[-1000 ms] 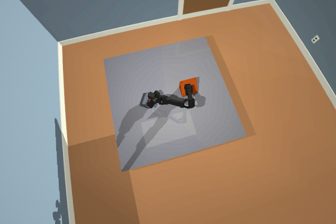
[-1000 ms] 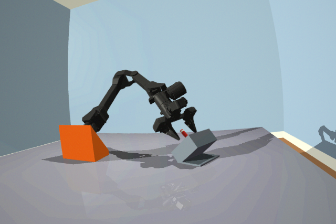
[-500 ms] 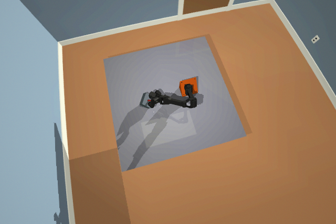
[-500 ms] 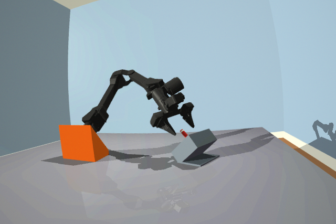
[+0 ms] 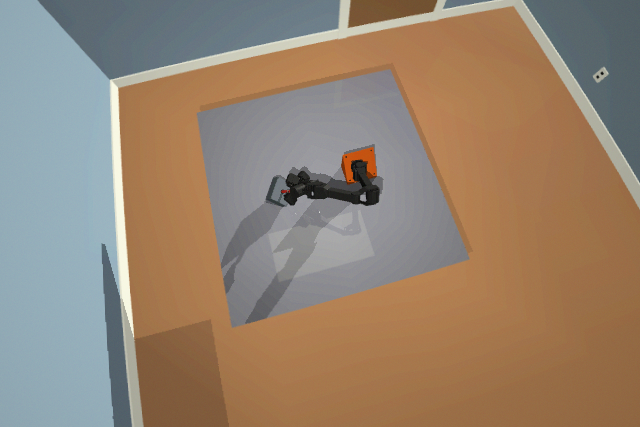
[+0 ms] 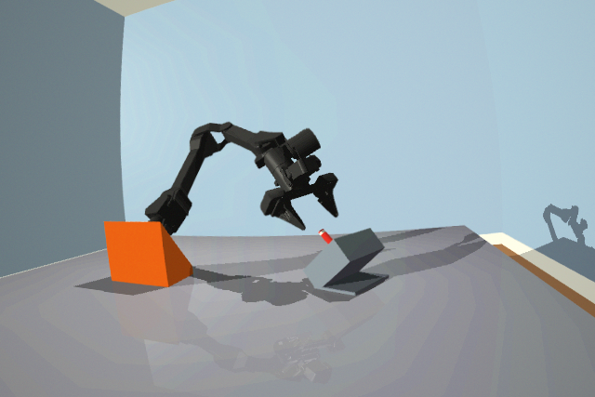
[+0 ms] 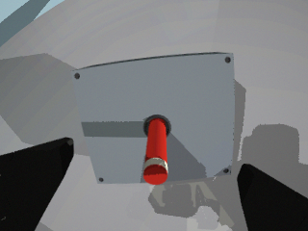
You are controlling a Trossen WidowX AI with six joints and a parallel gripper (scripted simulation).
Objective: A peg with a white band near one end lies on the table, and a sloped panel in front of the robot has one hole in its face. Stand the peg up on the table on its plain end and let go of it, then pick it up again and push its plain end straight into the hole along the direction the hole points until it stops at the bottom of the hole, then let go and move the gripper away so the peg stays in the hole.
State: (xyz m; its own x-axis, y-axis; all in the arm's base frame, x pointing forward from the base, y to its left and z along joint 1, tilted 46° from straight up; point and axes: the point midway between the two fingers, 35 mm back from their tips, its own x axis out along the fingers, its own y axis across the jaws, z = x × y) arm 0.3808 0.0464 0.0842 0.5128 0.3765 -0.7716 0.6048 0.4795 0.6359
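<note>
My gripper tip is 3 cm above the red peg and 1 cm short of it. Also, from my gripper tip: grey sloped panel 8 cm below, 5 cm ahead, 2 cm to the right.
</note>
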